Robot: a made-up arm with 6 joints. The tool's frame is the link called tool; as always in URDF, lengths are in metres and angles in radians. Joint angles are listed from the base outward.
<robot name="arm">
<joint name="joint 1" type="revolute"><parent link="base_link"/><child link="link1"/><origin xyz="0.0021 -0.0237 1.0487" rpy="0 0 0"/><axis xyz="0 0 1"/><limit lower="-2.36" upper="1.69"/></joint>
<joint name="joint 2" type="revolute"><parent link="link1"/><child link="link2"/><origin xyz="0.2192 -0.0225 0.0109" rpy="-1.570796 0 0"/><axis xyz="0 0 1"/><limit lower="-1.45" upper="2.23"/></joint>
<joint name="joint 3" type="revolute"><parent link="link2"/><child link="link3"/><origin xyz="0.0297 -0.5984 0.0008" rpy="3.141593 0 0"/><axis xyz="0 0 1"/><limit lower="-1.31" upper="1.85"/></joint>
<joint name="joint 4" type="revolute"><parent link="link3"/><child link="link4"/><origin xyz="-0.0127 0.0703 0.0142" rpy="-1.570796 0 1.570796"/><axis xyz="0 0 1"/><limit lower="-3.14" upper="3.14"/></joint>
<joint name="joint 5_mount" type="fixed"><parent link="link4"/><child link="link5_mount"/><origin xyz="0.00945 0.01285 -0.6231" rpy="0 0 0"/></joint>
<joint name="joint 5" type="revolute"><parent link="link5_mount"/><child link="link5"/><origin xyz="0.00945 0.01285 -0.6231" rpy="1.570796 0 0"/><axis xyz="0 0 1"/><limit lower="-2.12" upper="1.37"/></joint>
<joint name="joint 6" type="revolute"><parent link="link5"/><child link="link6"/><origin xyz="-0.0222 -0.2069 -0.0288" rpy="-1.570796 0 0"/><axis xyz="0 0 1"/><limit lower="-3.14" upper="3.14"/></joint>
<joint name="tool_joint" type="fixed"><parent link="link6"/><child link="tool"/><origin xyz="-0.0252 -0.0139 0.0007" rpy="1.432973 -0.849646 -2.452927"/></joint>
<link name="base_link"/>
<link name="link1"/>
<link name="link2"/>
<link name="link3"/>
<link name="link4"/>
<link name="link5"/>
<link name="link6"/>
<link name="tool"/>
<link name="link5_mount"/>
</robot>
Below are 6 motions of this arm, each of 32 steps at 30 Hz.
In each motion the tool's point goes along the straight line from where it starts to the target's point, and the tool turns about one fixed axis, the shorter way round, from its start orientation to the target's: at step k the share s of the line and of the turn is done. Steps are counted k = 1, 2, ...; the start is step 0. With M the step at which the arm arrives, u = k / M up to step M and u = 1 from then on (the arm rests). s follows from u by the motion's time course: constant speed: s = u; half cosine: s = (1 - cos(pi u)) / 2; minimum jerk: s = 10 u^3 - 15 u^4 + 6 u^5.
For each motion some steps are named. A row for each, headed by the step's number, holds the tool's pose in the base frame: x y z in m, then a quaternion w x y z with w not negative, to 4 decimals.
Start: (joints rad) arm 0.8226 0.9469 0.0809 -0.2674 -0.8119 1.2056
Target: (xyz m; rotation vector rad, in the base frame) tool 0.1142 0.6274 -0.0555 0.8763 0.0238 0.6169
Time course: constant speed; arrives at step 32
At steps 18, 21, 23, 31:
18: 0.5203 0.8503 0.1035 0.8484 0.4713 -0.1770 0.1638
21: 0.4333 0.8025 0.0694 0.8548 0.4619 -0.1371 0.1927
23: 0.3753 0.7707 0.0467 0.8579 0.4550 -0.1103 0.2117
31: 0.1432 0.6433 -0.0441 0.8605 0.4221 -0.0022 0.2851

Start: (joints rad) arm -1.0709 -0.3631 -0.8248 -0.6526 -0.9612 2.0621
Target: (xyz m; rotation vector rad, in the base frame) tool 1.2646 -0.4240 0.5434 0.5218 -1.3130 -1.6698
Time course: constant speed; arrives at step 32
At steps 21, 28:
21: 1.0599 -0.6449 0.7020 0.4563 0.2272 -0.6425 -0.5722
28: 1.1902 -0.5043 0.6011 0.4594 0.2181 -0.5745 -0.6413

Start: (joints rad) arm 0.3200 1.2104 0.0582 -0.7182 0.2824 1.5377
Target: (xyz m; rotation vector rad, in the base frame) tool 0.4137 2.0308 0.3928 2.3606 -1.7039 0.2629
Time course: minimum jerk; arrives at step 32
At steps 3, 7, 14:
3: 1.4376 0.4044 -0.0076 0.4653 0.3355 -0.8100 -0.1217
7: 1.3694 0.5128 0.0191 0.4466 0.3742 -0.8055 -0.1083
14: 1.0489 1.0218 0.1444 0.3472 0.5442 -0.7625 -0.0430

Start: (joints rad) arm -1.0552 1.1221 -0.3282 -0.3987 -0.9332 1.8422
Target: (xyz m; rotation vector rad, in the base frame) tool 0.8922 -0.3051 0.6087 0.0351 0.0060 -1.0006
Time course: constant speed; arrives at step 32
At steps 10, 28, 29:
10: 0.6107 -0.6210 0.1499 0.6782 0.1949 -0.2994 -0.6422
28: 0.8410 -0.3625 0.5253 0.8527 0.0505 -0.0538 -0.5171
29: 0.8538 -0.3482 0.5461 0.8594 0.0421 -0.0396 -0.5081

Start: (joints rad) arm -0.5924 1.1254 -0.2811 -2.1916 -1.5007 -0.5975
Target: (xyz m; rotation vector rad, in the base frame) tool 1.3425 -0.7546 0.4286 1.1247 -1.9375 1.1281
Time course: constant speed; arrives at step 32
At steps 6, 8, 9, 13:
6: 1.0960 -0.6439 0.1996 0.1874 0.3284 -0.6266 0.6815
8: 1.1149 -0.6524 0.2172 0.1978 0.3372 -0.6373 0.6641
9: 1.1244 -0.6567 0.2260 0.2030 0.3416 -0.6425 0.6553
13: 1.1623 -0.6737 0.2612 0.2232 0.3584 -0.6623 0.6189

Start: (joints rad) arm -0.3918 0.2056 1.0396 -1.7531 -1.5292 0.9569
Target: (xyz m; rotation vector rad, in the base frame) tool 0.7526 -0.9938 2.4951 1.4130 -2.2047 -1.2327
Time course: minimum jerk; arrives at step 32
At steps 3, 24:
3: 1.0641 -0.3120 2.6268 0.0764 0.8042 -0.4646 -0.3627
24: 0.7851 -0.9227 2.5088 0.1194 0.5234 -0.7316 -0.4201

